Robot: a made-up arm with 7 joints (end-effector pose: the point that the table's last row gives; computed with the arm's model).
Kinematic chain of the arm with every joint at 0, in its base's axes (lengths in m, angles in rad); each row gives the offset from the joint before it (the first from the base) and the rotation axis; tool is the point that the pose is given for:
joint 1: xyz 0 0 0.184 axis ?
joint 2: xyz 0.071 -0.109 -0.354 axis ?
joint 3: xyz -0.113 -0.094 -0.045 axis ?
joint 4: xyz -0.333 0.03 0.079 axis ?
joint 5: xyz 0 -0.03 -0.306 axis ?
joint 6: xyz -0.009 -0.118 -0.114 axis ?
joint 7: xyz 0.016 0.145 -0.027 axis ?
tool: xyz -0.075 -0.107 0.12
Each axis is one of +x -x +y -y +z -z.
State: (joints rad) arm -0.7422 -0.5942 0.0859 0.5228 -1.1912 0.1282 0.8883
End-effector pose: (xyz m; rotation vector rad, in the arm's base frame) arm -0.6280 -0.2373 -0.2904 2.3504 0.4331 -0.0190
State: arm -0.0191 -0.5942 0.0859 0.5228 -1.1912 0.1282 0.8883
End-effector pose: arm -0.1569 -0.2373 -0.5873 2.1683 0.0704 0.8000
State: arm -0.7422 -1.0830 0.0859 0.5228 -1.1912 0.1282 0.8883
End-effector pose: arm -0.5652 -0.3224 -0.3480 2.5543 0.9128 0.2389
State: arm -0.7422 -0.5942 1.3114 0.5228 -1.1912 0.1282 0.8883
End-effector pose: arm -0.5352 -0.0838 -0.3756 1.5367 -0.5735 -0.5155
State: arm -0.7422 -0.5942 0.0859 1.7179 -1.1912 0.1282 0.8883
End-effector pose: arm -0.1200 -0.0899 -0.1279 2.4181 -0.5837 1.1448
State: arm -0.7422 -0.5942 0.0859 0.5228 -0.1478 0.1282 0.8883
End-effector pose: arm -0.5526 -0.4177 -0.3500 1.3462 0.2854 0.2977
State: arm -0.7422 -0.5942 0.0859 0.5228 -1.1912 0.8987 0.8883
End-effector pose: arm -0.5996 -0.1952 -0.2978 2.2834 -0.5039 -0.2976
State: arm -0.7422 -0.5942 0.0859 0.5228 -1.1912 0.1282 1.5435
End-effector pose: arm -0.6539 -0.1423 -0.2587 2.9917 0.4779 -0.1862
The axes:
joint 1: -y
joint 2: -z
joint 3: -z
joint 4: -y
joint 5: -x
joint 6: -y
joint 7: +x

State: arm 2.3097 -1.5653 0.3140 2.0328 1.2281 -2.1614 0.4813
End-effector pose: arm -0.0197 -0.4118 0.4723 0.3594 -1.6785 0.9372
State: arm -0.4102 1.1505 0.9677 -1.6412 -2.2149 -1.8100 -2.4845
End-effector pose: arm 0.0004 0.3895 -0.1005 0.2721 -0.2265 -1.1406
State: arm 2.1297 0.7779 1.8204 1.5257 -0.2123 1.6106 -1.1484
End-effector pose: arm 0.4558 -0.2688 0.3359 0.4788 -0.7092 1.8728
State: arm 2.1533 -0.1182 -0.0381 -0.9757 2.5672 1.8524 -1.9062
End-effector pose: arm 0.6633 -0.5443 -0.0253 1.1002 0.8726 -0.0267
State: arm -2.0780 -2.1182 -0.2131 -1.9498 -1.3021 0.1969 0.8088
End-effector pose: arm -0.3915 -0.7730 -0.3424 0.1155 -2.9538 -0.4190
